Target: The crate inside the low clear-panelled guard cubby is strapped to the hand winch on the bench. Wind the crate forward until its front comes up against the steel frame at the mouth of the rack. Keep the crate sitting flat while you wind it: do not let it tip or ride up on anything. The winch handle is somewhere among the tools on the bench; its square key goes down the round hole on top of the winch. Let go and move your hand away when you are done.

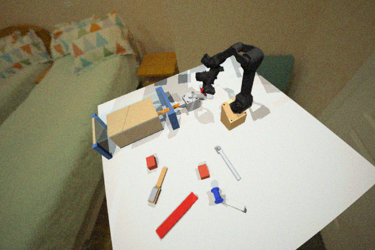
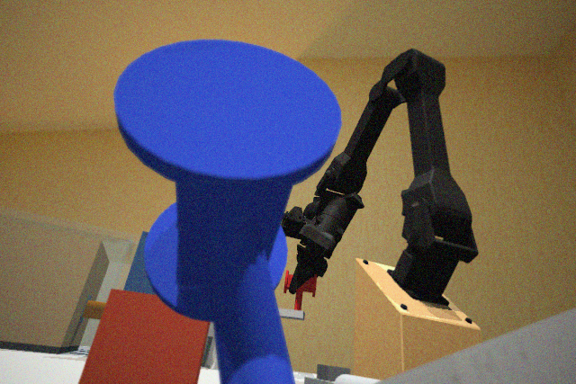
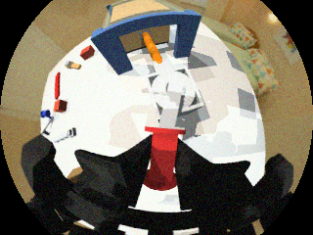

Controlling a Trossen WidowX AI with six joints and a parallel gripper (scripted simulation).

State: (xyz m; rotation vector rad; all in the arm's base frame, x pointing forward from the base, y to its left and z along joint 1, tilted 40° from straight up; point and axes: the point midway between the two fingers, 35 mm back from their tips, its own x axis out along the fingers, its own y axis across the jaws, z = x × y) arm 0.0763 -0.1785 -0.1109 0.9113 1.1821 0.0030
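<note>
Now: the mouth frame 23 cm ahead of my gripper tip, 6 cm to the right of it and 3 cm below it. Round my gripper tip: grey winch 5 cm ahead, 6 cm to the right, 10 cm below; then grey crank arm 2 cm ahead, 1 cm to the right, 3 cm below; then red grip 1 cm behind, 1 cm to the left.
</note>
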